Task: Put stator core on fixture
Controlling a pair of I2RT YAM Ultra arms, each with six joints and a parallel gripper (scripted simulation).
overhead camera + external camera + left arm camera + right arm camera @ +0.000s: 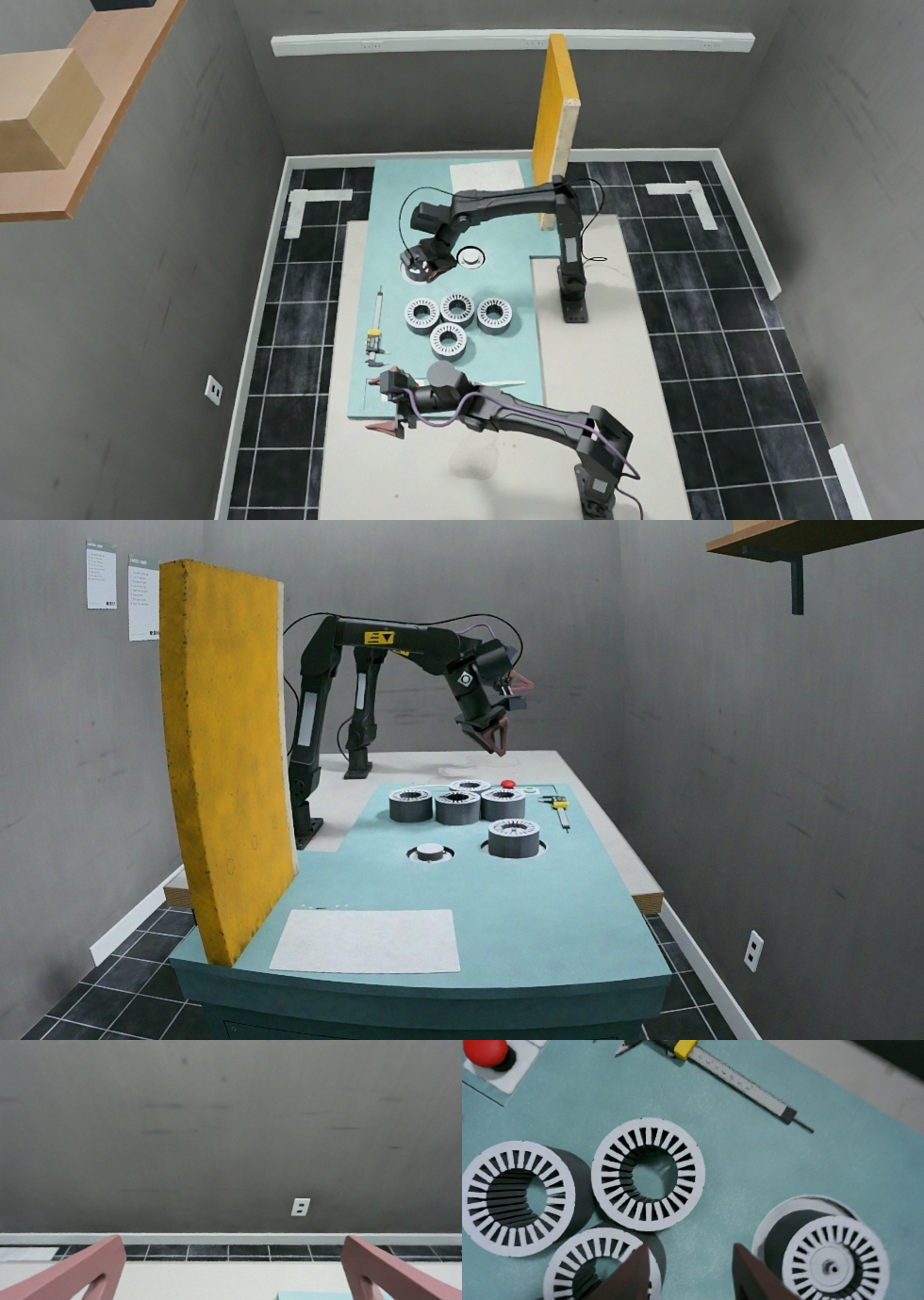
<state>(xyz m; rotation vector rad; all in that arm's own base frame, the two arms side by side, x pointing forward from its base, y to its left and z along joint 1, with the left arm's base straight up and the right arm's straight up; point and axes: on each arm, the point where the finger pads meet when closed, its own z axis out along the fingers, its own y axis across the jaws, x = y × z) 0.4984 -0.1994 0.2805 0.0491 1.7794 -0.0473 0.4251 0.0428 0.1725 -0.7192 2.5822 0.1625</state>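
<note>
Right now my right hand is 120 mm past the fixture plug, 170 mm to the left of it and 160 mm above it. Round my right hand: green button (90 mm ahead, 260 mm to the left, 160 mm below); red button (30 mm ahead, 260 mm to the left, 140 mm below); white sheet (180 mm behind, 500 mm to the right, 150 mm below).
</note>
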